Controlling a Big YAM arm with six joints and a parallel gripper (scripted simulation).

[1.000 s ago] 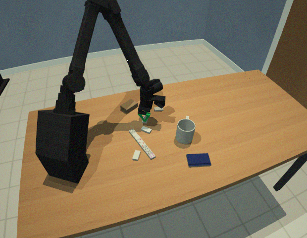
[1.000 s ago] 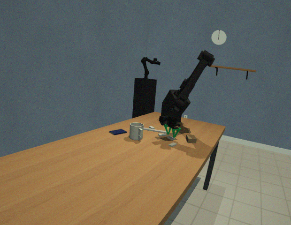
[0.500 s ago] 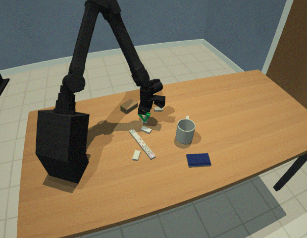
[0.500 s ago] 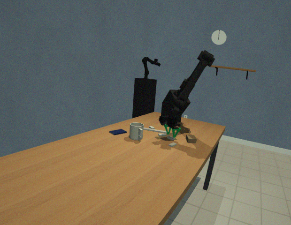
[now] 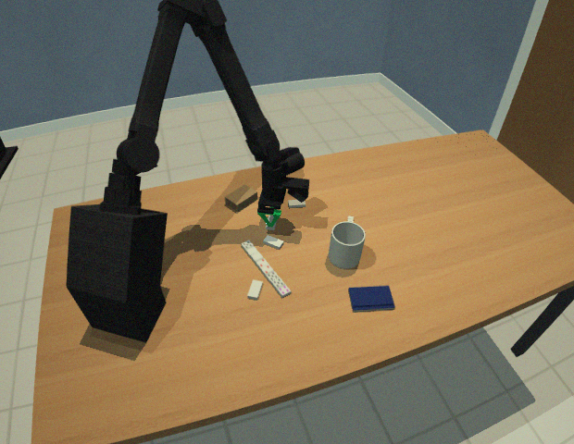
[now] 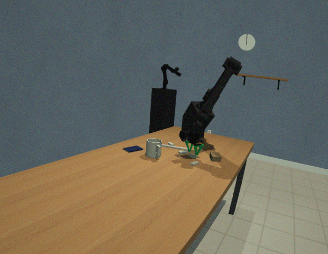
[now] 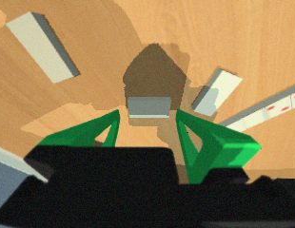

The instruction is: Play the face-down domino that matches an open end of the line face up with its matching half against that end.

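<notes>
My hand is 9 cm short of the grey tile, 8 cm to the right of it and 3 cm above it. The rest, counted from my hand: brown block 8 cm behind, 12 cm to the left, 2 cm below.
</notes>
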